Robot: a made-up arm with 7 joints. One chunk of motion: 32 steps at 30 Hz.
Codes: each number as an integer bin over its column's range. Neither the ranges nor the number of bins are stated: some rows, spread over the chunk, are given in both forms.
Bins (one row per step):
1: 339 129 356 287 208 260 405
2: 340 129 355 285 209 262 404
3: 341 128 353 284 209 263 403
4: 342 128 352 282 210 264 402
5: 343 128 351 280 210 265 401
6: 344 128 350 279 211 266 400
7: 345 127 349 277 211 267 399
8: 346 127 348 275 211 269 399
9: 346 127 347 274 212 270 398
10: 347 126 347 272 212 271 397
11: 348 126 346 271 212 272 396
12: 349 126 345 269 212 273 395
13: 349 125 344 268 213 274 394
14: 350 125 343 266 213 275 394
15: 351 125 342 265 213 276 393
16: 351 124 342 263 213 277 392
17: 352 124 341 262 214 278 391
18: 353 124 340 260 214 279 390
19: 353 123 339 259 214 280 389
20: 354 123 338 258 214 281 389
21: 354 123 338 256 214 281 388
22: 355 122 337 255 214 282 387
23: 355 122 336 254 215 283 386
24: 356 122 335 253 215 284 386
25: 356 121 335 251 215 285 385
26: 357 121 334 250 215 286 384
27: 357 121 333 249 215 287 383
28: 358 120 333 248 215 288 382
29: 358 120 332 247 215 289 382
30: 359 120 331 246 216 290 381
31: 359 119 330 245 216 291 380
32: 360 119 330 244 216 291 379
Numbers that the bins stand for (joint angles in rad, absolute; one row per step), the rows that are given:
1: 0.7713 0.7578 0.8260 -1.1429 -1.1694 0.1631 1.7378
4: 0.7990 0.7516 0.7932 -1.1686 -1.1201 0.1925 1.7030
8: 0.8359 0.7453 0.7603 -1.2046 -1.0955 0.2293 1.6681
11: 0.8544 0.7390 0.7438 -1.2252 -1.0709 0.2514 1.6332
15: 0.8821 0.7328 0.7110 -1.2561 -1.0463 0.2808 1.5983
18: 0.9006 0.7265 0.6945 -1.2818 -1.0217 0.3029 1.5635
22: 0.9191 0.7140 0.6699 -1.3076 -1.0217 0.3250 1.5286
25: 0.9283 0.7077 0.6534 -1.3282 -0.9970 0.3471 1.5053
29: 0.9468 0.7015 0.6288 -1.3487 -0.9970 0.3765 1.4705
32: 0.9652 0.6952 0.6123 -1.3642 -0.9724 0.3912 1.4356
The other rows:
2: 0.7805 0.7578 0.8178 -1.1532 -1.1448 0.1778 1.7262
3: 0.7897 0.7516 0.8014 -1.1583 -1.1448 0.1852 1.7146
5: 0.8082 0.7516 0.7849 -1.1789 -1.1201 0.1999 1.6913
6: 0.8175 0.7516 0.7767 -1.1841 -1.0955 0.2073 1.6797
7: 0.8267 0.7453 0.7685 -1.1943 -1.0955 0.2146 1.6681
9: 0.8359 0.7453 0.7521 -1.2098 -1.0709 0.2367 1.6565
10: 0.8452 0.7390 0.7521 -1.2201 -1.0709 0.2441 1.6448
12: 0.8636 0.7390 0.7356 -1.2355 -1.0709 0.2588 1.6216
13: 0.8636 0.7328 0.7274 -1.2407 -1.0463 0.2661 1.6100
14: 0.8729 0.7328 0.7192 -1.2510 -1.0463 0.2735 1.6100
16: 0.8821 0.7265 0.7110 -1.2664 -1.0463 0.2882 1.5867
17: 0.8914 0.7265 0.7027 -1.2715 -1.0217 0.2956 1.5751
19: 0.9006 0.7203 0.6863 -1.2870 -1.0217 0.3103 1.5518
20: 0.9098 0.7203 0.6781 -1.2921 -1.0217 0.3176 1.5518
21: 0.9098 0.7203 0.6781 -1.3024 -1.0217 0.3176 1.5402
23: 0.9191 0.7140 0.6616 -1.3127 -0.9970 0.3323 1.5170
24: 0.9283 0.7140 0.6534 -1.3179 -0.9970 0.3397 1.5170
26: 0.9375 0.7077 0.6452 -1.3333 -0.9970 0.3544 1.4937
27: 0.9375 0.7077 0.6370 -1.3385 -0.9970 0.3618 1.4821
28: 0.9468 0.7015 0.6370 -1.3436 -0.9970 0.3691 1.4705
30: 0.9560 0.7015 0.6205 -1.3539 -0.9724 0.3839 1.4588
31: 0.9560 0.6952 0.6123 -1.3590 -0.9724 0.3912 1.4472

